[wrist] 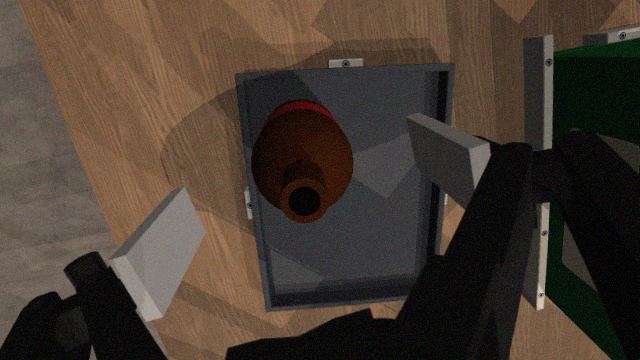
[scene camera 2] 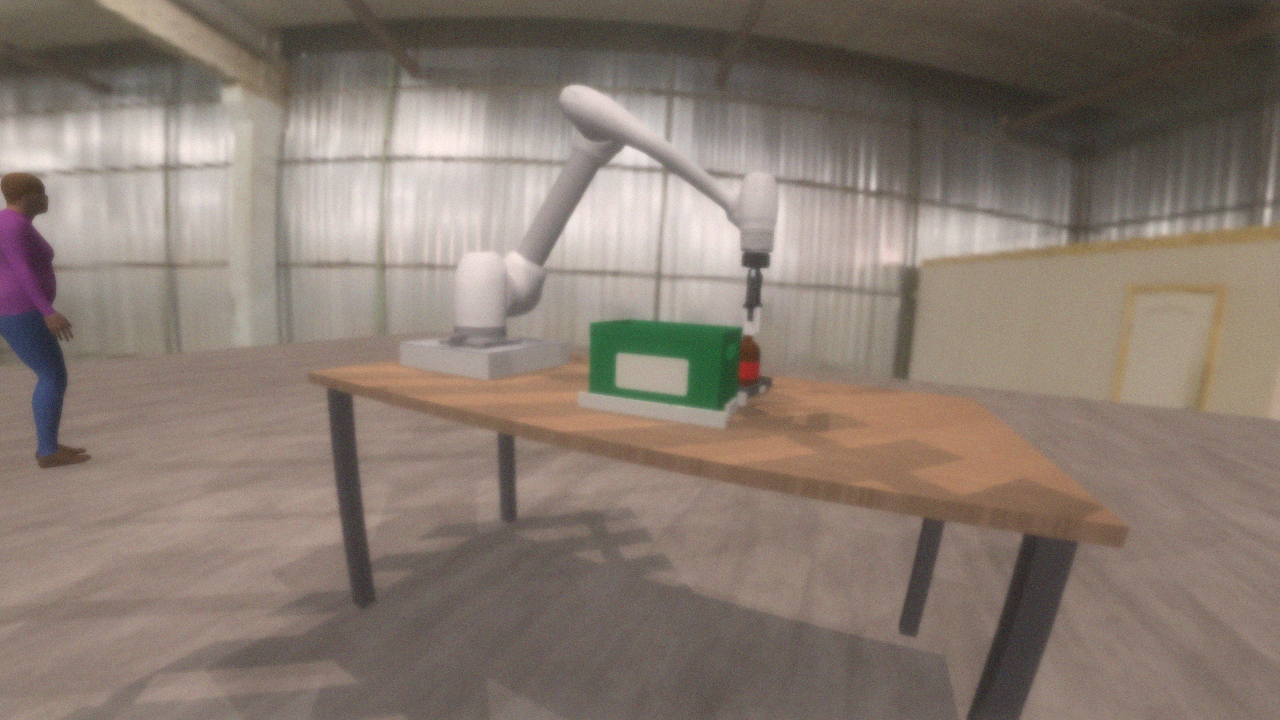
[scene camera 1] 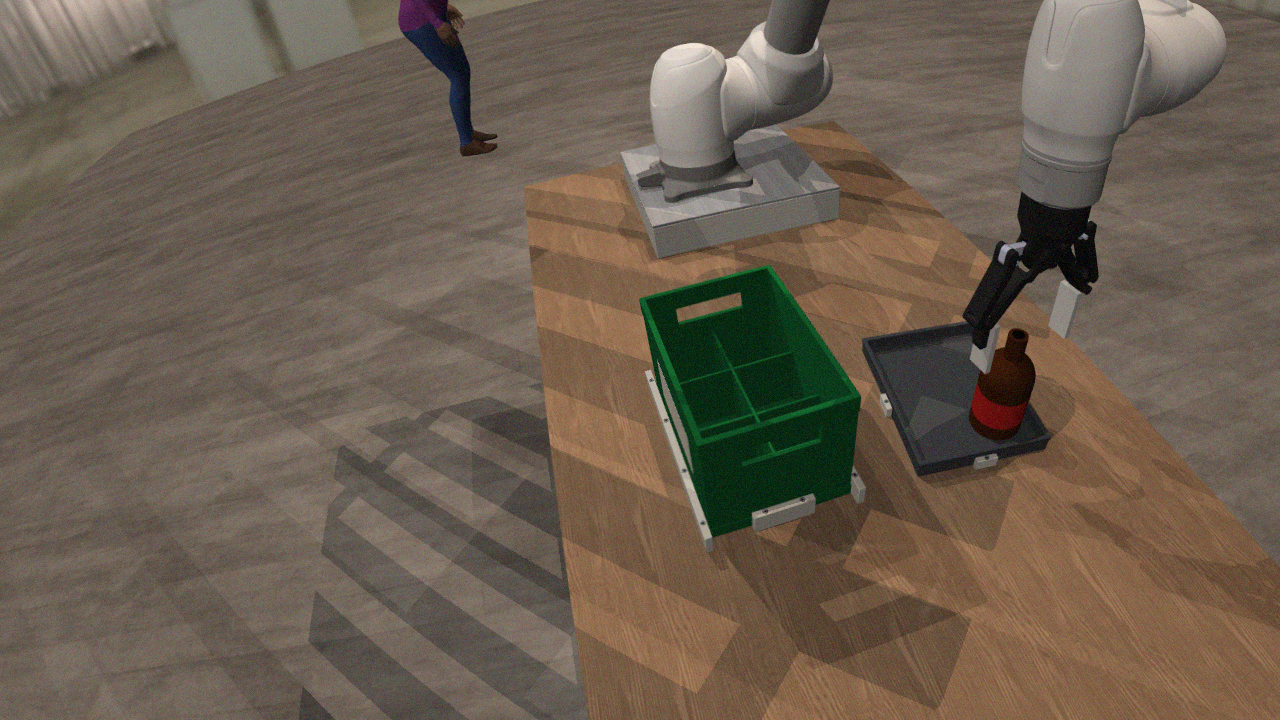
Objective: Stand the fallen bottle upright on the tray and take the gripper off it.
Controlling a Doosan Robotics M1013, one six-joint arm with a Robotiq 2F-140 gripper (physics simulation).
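Frame: origin at the arm's base, x right, y back, z down, level; millimetres.
Seen in the pictures: gripper, fingertip midpoint: (wrist: 301,176) (scene camera 2: 751,333) (scene camera 1: 1020,348); arm's base at its link origin: (scene camera 2: 480,343) (scene camera 1: 699,176).
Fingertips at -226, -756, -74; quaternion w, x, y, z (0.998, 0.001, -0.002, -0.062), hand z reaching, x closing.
Observation:
Offsets run from my fingertips to a thing's top centre, as dx, dy, dz. "pt": to the spot under its first point.
The brown bottle @(+0, +9, -14) (scene camera 1: 1000,404) (scene camera 2: 749,368) (wrist: 302,145) with a red label stands upright on the dark grey tray @(pt +53, +103, +141) (scene camera 1: 930,385) (wrist: 375,245), near one of its corners. In the second scene view the green crate hides part of the bottle and most of the tray. My gripper (scene camera 1: 1023,329) (scene camera 2: 751,320) (wrist: 301,176) is wide open. Its two pale finger pads are on either side of the bottle's neck, with a gap on each side, at about the height of the neck. In the wrist view the bottle's open mouth shows between the pads, which do not touch it.
A green crate @(+337, +104, -29) (scene camera 1: 778,479) (scene camera 2: 666,338) (wrist: 590,85) with dividers stands beside the tray, edged by pale fixture strips. The arm's grey base block (scene camera 1: 747,225) (scene camera 2: 501,360) is at the table's far end. A person (scene camera 1: 447,67) (scene camera 2: 25,268) stands on the floor away from the table.

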